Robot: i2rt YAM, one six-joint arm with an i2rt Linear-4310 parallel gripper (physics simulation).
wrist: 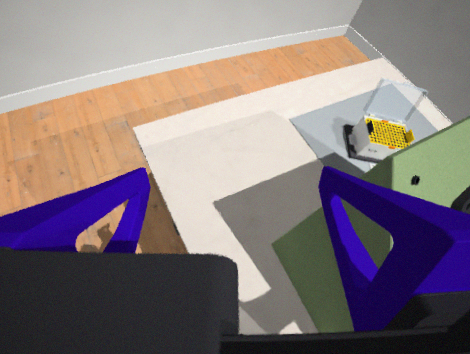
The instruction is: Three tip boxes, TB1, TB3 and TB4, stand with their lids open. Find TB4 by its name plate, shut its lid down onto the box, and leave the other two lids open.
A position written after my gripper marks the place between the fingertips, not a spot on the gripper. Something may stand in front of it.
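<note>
My gripper (234, 177), blue-grey mat (323, 129) seen.
</note>
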